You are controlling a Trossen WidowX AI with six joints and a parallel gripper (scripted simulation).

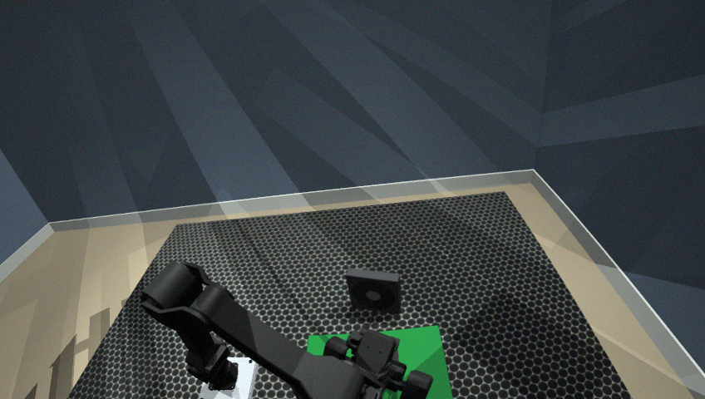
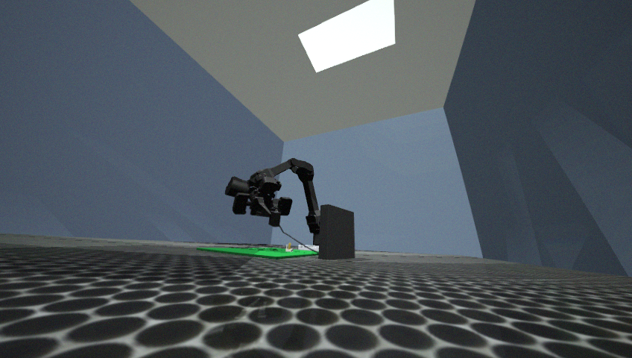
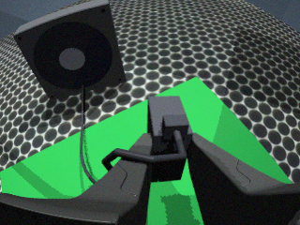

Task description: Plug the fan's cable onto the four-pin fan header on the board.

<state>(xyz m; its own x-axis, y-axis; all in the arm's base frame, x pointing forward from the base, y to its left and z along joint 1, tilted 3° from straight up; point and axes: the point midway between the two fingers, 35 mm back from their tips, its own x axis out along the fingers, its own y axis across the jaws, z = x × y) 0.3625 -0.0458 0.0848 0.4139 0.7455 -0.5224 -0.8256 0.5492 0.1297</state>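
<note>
Right now the green board is 4 cm behind my gripper tip, 1 cm to the right of it and 11 cm below it. The rest, counted from my gripper tip: black fan: 1 cm behind, 18 cm to the left, 4 cm below; then fan cable plug: 1 cm below.
</note>
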